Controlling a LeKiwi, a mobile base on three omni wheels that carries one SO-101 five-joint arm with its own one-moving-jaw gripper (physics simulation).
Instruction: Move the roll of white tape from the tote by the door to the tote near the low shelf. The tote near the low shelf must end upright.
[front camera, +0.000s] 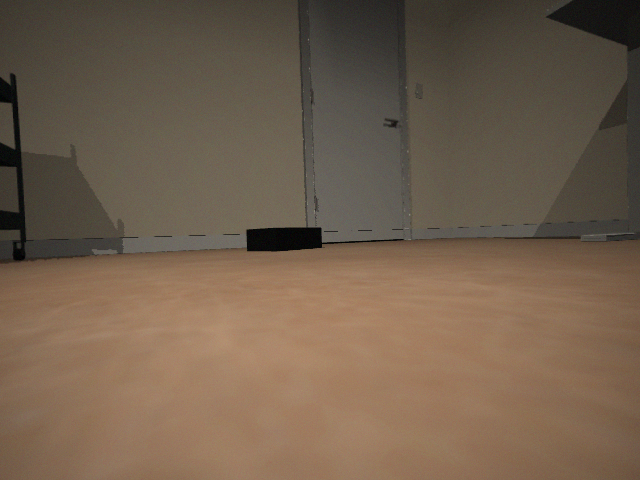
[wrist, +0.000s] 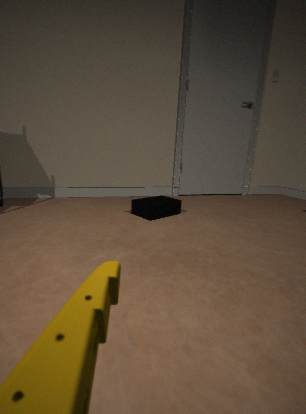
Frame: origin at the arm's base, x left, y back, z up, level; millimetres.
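Seen in the pictures: hand, its tool point: (wrist: 119, 277).
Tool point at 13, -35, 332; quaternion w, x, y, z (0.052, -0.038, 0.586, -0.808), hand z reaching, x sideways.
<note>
Offsets run from my tool point to a thing's top centre, as dx, dy, dz. "spot": to the spot under its first point. Level surfaces: height alone.
A black tote {+77, -1548, -321} (front camera: 283, 239) (wrist: 156, 207) stands on the floor by the door (front camera: 356, 155) (wrist: 220, 125), a little to the left of it. In the wrist view it is beyond the jaw tip and well away from it. The inside of the tote cannot be made out, and the roll of white tape does not show in either view. The tote near the low shelf and the low shelf do not show. My gripper is fully open: its one yellow notched jaw shows at the lower left of the wrist view, with the moving jaw out of the picture.
A dark rack (front camera: 18, 155) on casters stands at the far left of the front view. A grey table {dz +504} (front camera: 599, 20) juts in at the upper right, with its pale foot {spot: -1143, -1183, -407} (front camera: 607, 237) on the floor. The wall runs behind the tote.
</note>
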